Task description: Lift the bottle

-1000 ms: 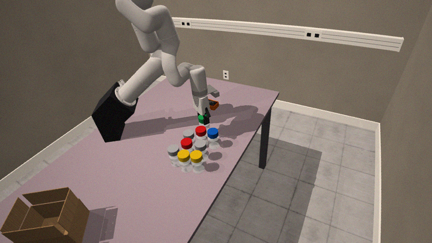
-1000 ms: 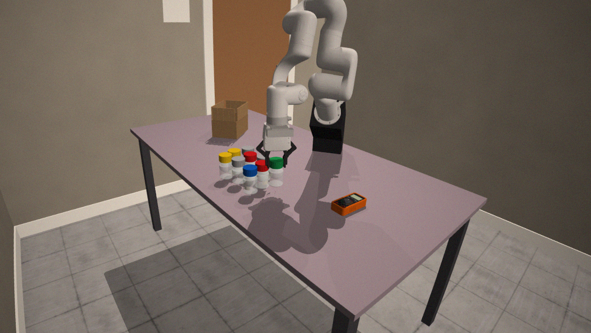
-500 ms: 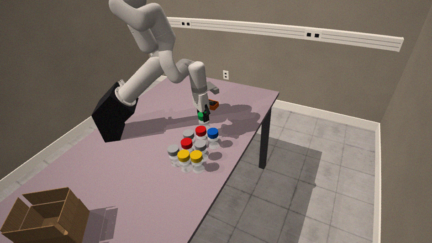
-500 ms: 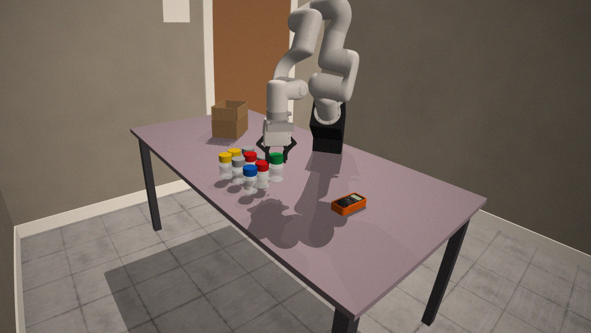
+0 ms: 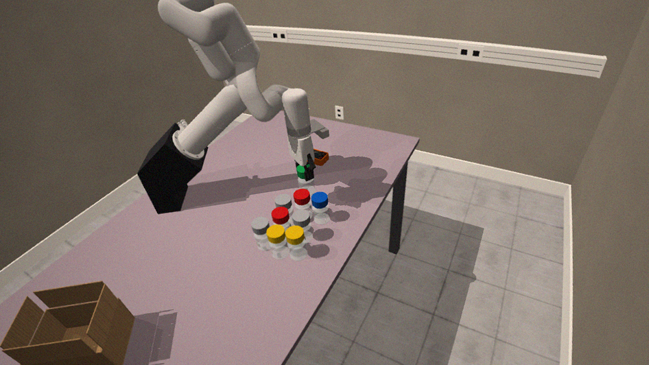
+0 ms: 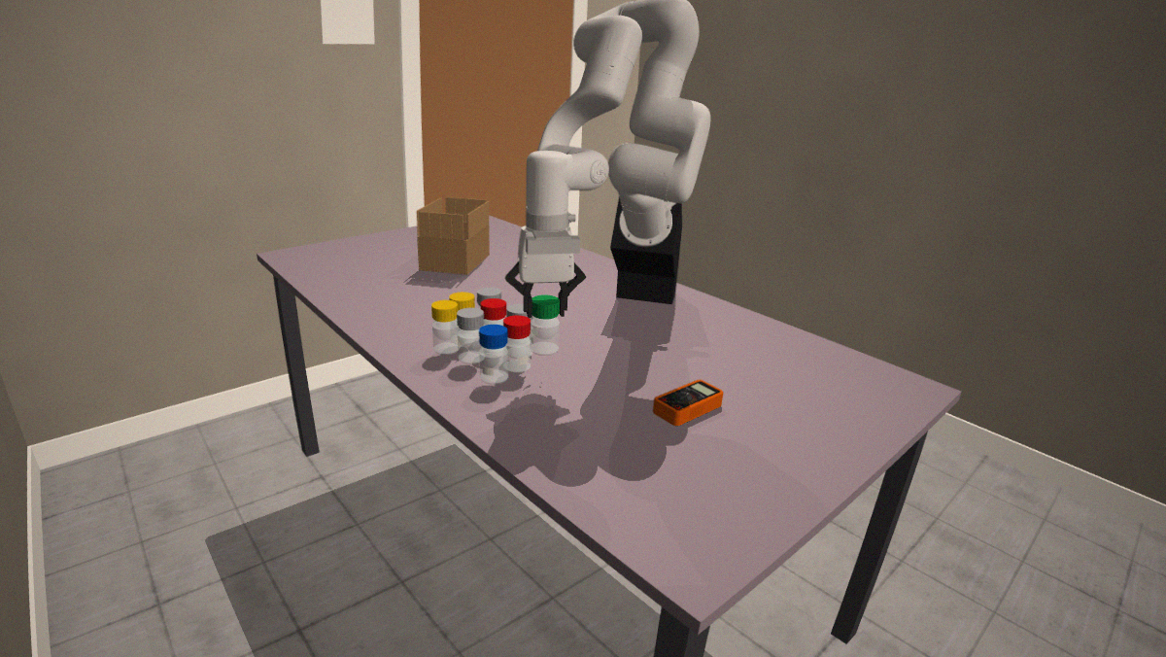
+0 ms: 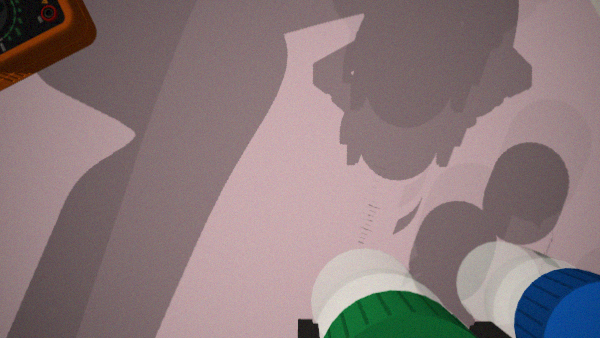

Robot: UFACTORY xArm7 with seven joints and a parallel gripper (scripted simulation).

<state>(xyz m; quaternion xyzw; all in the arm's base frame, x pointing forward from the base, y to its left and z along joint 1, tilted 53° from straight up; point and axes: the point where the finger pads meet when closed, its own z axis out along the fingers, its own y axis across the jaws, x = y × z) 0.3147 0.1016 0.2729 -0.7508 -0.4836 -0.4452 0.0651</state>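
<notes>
The green-capped bottle is 50 mm below my hand. From my hand the other things lie so: cardboard box: 30 mm ahead, 780 mm to the right, 80 mm below; then blue-capped bottle: 100 mm ahead, 20 mm to the right, 100 mm below; then orange multimeter: 220 mm behind, 200 mm to the left, 140 mm below.
</notes>
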